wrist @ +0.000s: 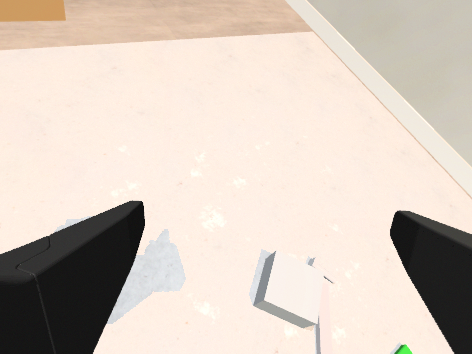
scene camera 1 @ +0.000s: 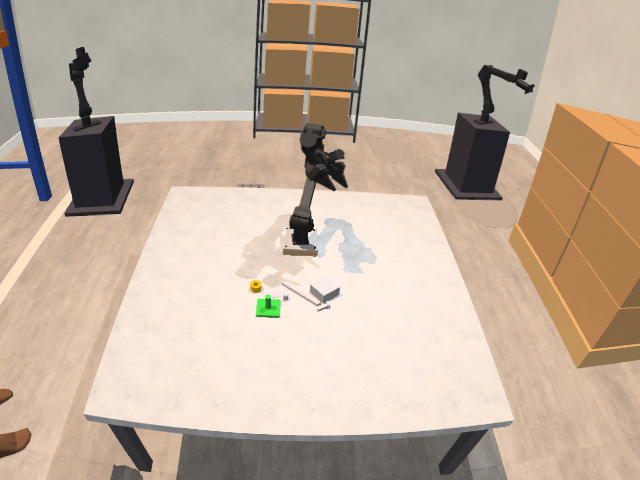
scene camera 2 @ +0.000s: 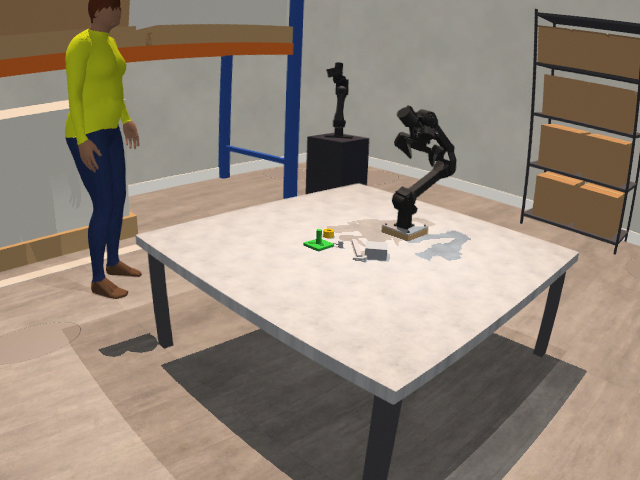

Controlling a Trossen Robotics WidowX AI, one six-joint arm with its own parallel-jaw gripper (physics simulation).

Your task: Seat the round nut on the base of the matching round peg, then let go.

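Note:
The yellow round nut (scene camera 1: 255,289) (scene camera 2: 328,235) lies flat on the table, behind and slightly left of the green peg in scene camera 1, apart from it. The green round peg (scene camera 1: 267,301) (scene camera 2: 318,236) stands upright on its square green base (scene camera 1: 275,312) (scene camera 2: 318,245). A corner of the green base (wrist: 403,350) shows at the bottom right of the wrist view; the nut does not show there. My gripper (scene camera 1: 340,187) (scene camera 2: 421,160) (wrist: 268,217) is open and empty, high above the table and well away from the nut and peg.
A grey block (scene camera 1: 324,291) (scene camera 2: 376,252) (wrist: 292,290) lies right of the peg in scene camera 1. A thin strip (scene camera 1: 300,292) (wrist: 325,320) lies beside it. A small grey piece (scene camera 1: 285,297) (scene camera 2: 340,243) is near the peg base. A person (scene camera 2: 95,87) stands beyond the table.

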